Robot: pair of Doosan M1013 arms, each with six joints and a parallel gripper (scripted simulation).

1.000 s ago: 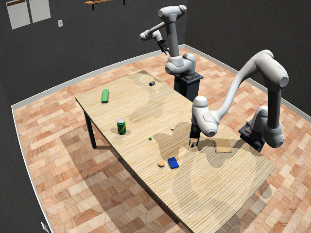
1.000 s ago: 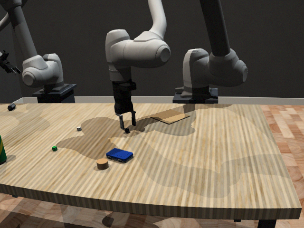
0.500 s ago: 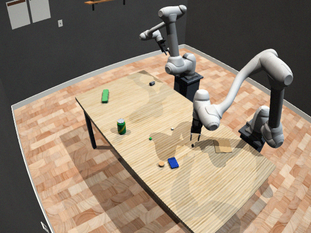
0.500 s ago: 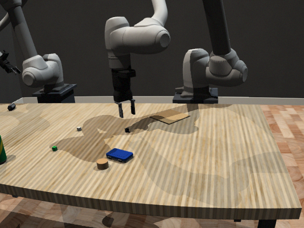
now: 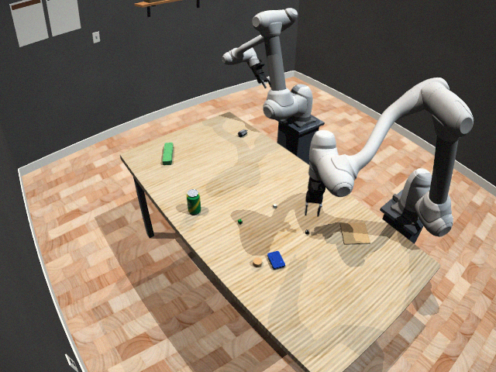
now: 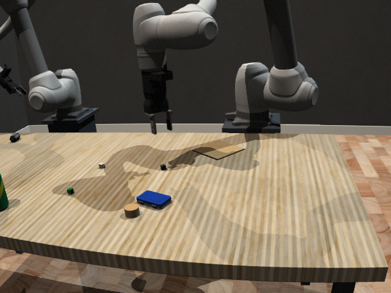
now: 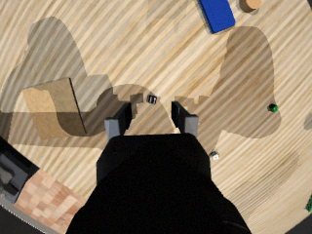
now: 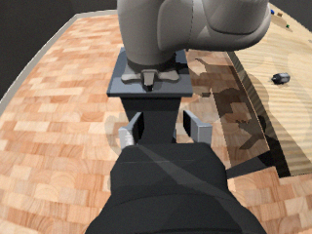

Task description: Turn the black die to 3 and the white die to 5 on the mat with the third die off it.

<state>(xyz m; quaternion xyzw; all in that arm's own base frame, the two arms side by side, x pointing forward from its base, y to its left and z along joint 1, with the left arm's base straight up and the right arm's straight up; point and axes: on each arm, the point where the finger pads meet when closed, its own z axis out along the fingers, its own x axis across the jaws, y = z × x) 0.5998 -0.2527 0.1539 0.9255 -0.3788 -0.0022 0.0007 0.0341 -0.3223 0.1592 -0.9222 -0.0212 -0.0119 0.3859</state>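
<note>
Now: the black die 1 cm to the right of my left hand and 15 cm below it. From my left hand the other things lie so: blue case: 22 cm ahead, 6 cm to the left, 14 cm below; tan mat: 22 cm behind, 12 cm to the left, 15 cm below; white die: 3 cm ahead, 24 cm to the right, 15 cm below.
</note>
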